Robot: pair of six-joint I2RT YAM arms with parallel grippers.
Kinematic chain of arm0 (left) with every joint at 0, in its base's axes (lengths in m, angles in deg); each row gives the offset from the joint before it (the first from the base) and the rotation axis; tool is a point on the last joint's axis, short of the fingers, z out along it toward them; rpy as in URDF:
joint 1: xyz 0 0 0.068 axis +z
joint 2: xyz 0.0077 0.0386 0.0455 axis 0.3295 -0.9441 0
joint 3: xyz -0.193 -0.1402 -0.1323 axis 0.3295 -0.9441 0
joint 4: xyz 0.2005 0.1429 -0.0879 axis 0.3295 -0.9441 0
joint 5: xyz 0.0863 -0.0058 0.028 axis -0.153 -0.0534 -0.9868
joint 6: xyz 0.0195 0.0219 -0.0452 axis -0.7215 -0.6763 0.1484
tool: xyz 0 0 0 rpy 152.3 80.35 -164.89
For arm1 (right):
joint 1: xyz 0 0 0.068 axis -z
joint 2: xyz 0.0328 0.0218 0.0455 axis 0.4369 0.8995 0
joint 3: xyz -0.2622 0.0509 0.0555 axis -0.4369 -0.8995 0
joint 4: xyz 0.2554 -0.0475 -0.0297 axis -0.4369 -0.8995 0
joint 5: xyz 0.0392 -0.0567 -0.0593 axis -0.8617 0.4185 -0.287
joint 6: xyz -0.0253 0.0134 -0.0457 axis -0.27 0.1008 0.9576
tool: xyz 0 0 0 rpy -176.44 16.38 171.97
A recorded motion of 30 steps. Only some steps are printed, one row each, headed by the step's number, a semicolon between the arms.
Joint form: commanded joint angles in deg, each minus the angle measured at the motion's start. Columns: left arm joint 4, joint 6, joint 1, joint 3, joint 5, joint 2; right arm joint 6, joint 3, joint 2, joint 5, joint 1, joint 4.
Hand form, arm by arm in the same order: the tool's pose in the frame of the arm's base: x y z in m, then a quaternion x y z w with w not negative. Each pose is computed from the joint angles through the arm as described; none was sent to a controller.
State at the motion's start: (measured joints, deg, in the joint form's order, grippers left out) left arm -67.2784 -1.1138 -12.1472 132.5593 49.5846 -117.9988; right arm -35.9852 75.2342 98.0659 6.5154 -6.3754 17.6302
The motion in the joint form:
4: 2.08 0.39 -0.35 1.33 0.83 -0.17; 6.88 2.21 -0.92 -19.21 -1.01 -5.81
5: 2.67 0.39 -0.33 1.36 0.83 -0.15; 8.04 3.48 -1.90 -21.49 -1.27 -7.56
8: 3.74 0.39 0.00 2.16 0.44 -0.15; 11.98 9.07 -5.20 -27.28 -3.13 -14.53
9: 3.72 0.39 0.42 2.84 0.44 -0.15; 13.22 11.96 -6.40 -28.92 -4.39 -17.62
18: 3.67 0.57 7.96 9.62 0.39 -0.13; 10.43 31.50 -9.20 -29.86 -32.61 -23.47
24: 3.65 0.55 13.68 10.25 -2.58 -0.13; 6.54 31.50 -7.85 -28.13 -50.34 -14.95
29: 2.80 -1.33 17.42 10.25 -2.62 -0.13; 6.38 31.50 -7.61 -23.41 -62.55 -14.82
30: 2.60 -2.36 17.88 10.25 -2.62 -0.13; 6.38 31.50 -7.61 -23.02 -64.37 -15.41
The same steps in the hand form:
4: 0.3171 0.0214 0.2663 0.01918 0.93884 -0.20379 0.27692; 0.3343 -0.1025 0.1430 0.25098 0.95703 0.11919 0.08306
5: 0.3180 0.0216 0.2672 0.02033 0.93743 -0.20302 0.28214; 0.3359 -0.1000 0.1540 0.23628 0.95770 0.13783 0.08936
8: 0.3210 0.0241 0.2725 0.02048 0.93389 -0.19682 0.29782; 0.3419 -0.0864 0.1969 0.17840 0.96013 0.18406 0.11157
9: 0.3220 0.0266 0.2761 0.01840 0.93238 -0.19493 0.30386; 0.3444 -0.0780 0.2166 0.15362 0.96070 0.19712 0.12086
18: 0.3251 0.0711 0.3137 -0.02972 0.91469 -0.16260 0.36881; 0.3559 0.0982 0.3280 -0.09186 0.94303 0.25041 0.19887
24: 0.3168 0.1051 0.3166 -0.08350 0.91408 -0.11899 0.37858; 0.3256 0.2107 0.3276 -0.21086 0.90993 0.28863 0.21039
29: 0.3082 0.1251 0.3156 -0.10031 0.91491 -0.10211 0.37744; 0.2768 0.2739 0.3254 -0.29497 0.89320 0.27620 0.19722
30: 0.3070 0.1275 0.3153 -0.09619 0.91592 -0.09772 0.37721; 0.2675 0.2818 0.3247 -0.30796 0.89089 0.27446 0.19012

